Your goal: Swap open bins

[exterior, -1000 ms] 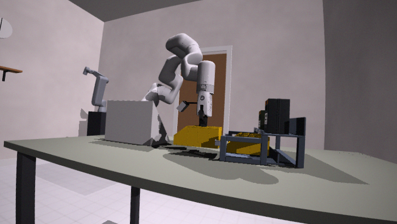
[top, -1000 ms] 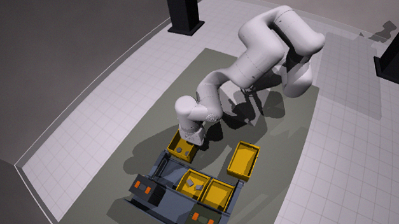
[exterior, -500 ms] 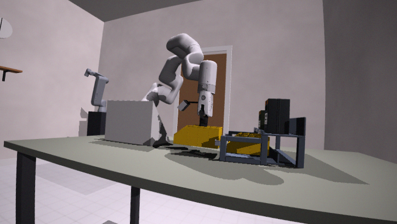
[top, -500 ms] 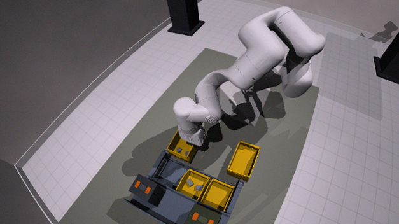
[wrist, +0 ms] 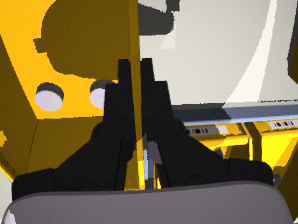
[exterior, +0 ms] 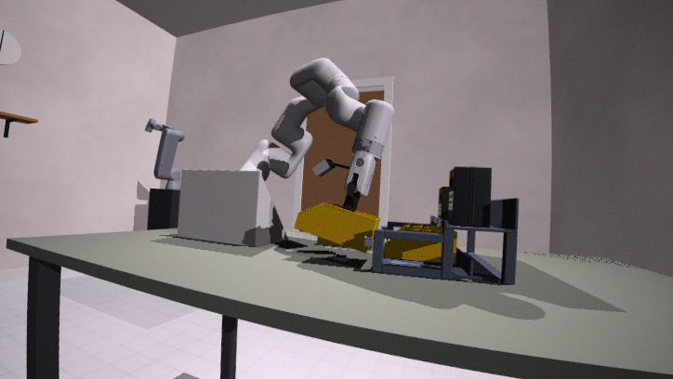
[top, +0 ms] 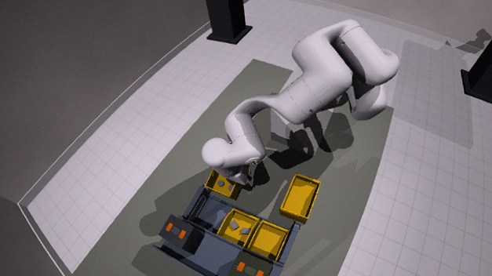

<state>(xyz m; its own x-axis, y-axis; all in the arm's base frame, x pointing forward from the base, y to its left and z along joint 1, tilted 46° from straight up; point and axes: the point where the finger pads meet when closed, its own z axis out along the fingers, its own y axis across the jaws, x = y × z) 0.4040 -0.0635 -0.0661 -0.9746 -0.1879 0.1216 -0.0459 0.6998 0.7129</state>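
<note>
Right now my hand is 8 cm short of the shelf's front bar, 7 cm to the right of it and 10 cm above it. Also, from my hand: black box (27 cm ahead, 4 cm to the right, 5 cm above).
</note>
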